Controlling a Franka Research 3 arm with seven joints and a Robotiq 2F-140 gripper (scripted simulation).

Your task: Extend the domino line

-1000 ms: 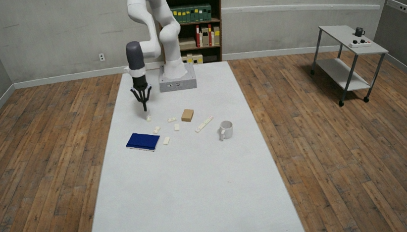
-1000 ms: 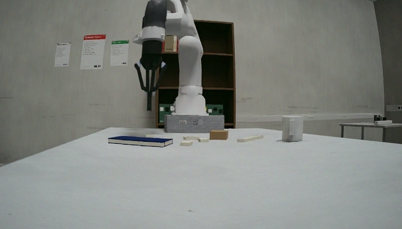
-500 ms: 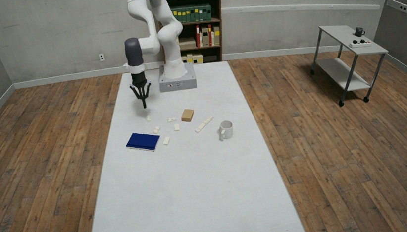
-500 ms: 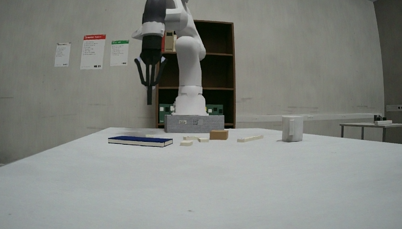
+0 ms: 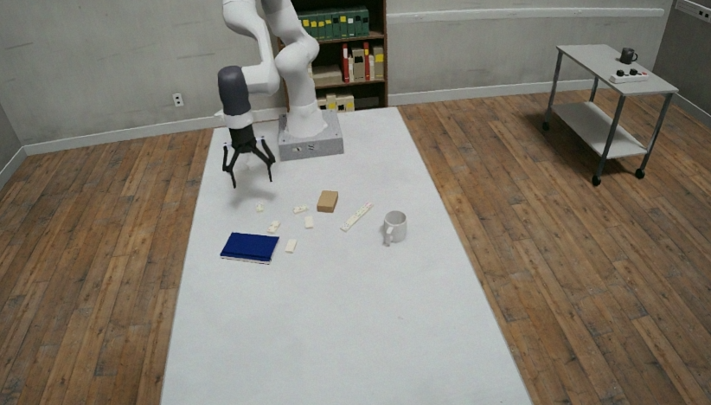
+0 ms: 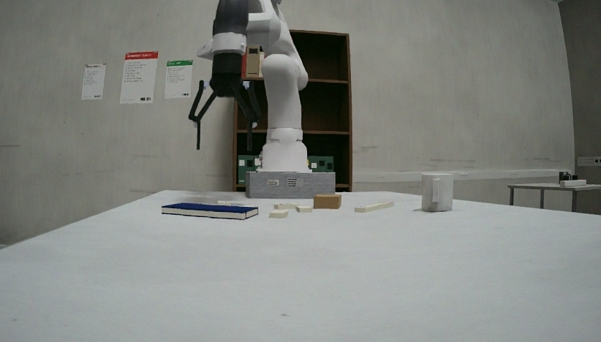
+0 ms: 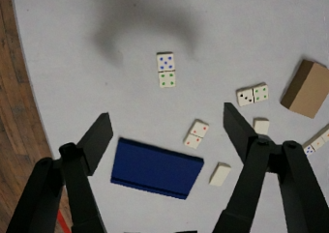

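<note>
Now: hand 2 cm past the domino and 15 cm above it. Round my hand: blue book (18 cm ahead, 4 cm to the right, 14 cm below); then white mug (23 cm ahead, 44 cm to the left, 12 cm below); then brown block (2 cm ahead, 25 cm to the left, 14 cm below).
</note>
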